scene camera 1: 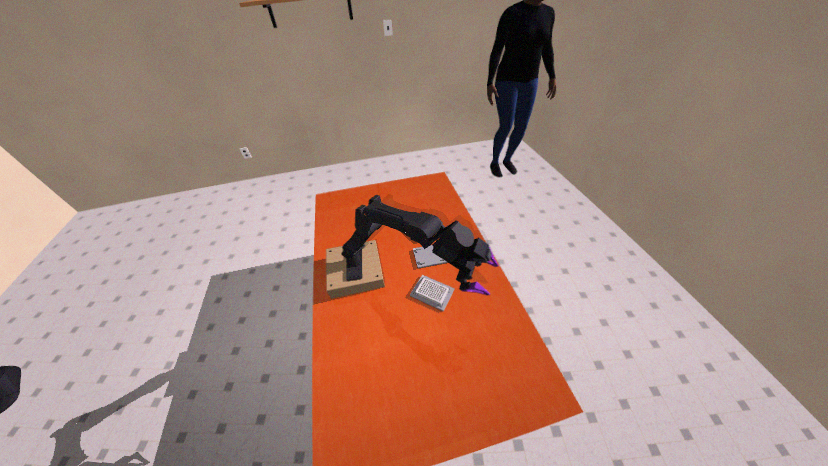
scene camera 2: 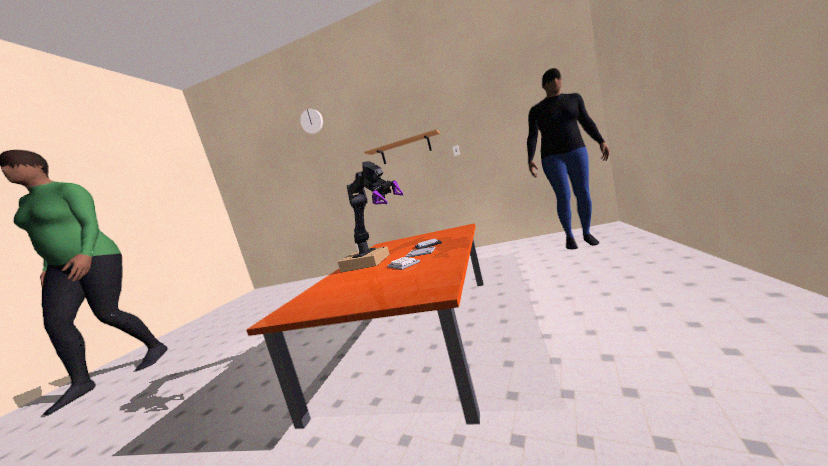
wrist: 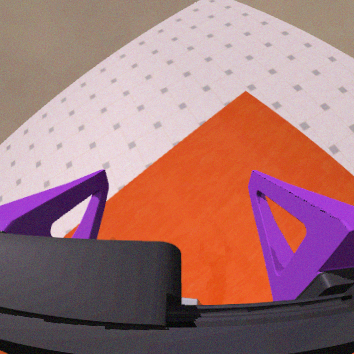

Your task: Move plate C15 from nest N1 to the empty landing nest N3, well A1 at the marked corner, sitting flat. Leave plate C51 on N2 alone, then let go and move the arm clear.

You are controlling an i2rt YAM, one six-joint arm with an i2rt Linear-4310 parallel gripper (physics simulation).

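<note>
A white many-welled plate [scene camera 1: 432, 290] [scene camera 2: 403, 262] sits flat on a grey nest [scene camera 1: 443, 306] nearest scene camera 2. The middle nest [scene camera 1: 424, 258] [scene camera 2: 420, 252] is a low light-grey slab, bare where it shows; the arm partly covers it in scene camera 1. Another light plate [scene camera 2: 429, 242] lies on the far nest, which the arm hides in scene camera 1. Labels and the marked corner are too small to read. My gripper [scene camera 1: 492, 279] [scene camera 2: 393, 196] [wrist: 178, 177] is wide open and empty, high above the table and apart from the plates.
The orange table [scene camera 1: 405, 393] [scene camera 2: 359, 301] [wrist: 200, 220] carries the arm's wooden base [scene camera 1: 373, 260] [scene camera 2: 347, 265]. A person in black [scene camera 1: 520, 46] [scene camera 2: 559, 127] stands beyond the table. A person in green [scene camera 2: 57, 214] is at the left. A wall shelf [scene camera 1: 289, 2] [scene camera 2: 402, 142] is behind.
</note>
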